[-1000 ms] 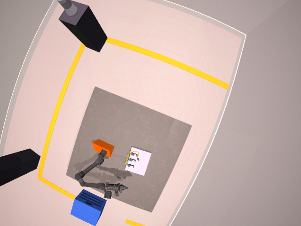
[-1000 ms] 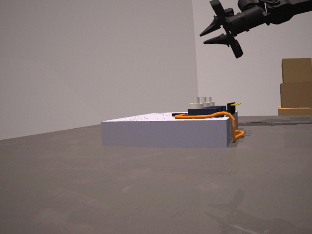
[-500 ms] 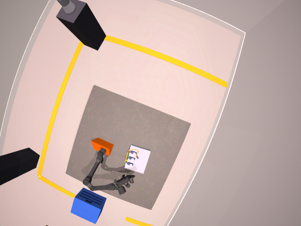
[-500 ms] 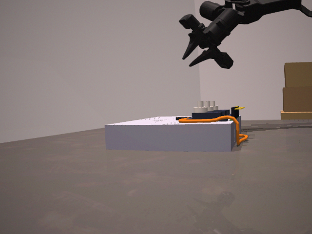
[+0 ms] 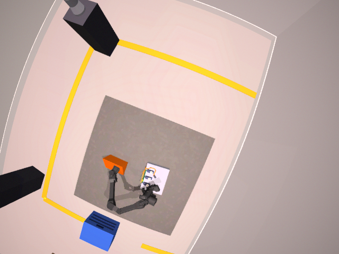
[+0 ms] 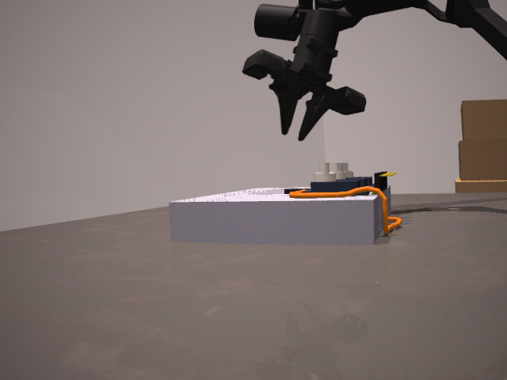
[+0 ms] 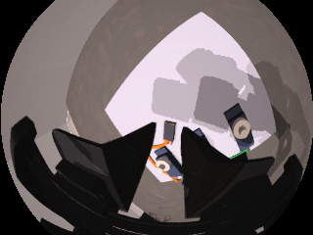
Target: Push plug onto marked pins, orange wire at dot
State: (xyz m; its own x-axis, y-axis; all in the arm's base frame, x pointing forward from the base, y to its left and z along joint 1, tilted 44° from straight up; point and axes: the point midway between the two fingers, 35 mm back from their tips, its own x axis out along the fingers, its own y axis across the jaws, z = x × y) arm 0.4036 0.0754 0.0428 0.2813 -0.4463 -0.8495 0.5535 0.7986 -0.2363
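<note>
Right now the yellow band is 12 cm behind my gripper tip, 5 cm below it and 4 cm to the right of it. From my gripper tip the other things lie so: printed holder (10 cm below, 3 cm ahead, 2 cm to the left).
</note>
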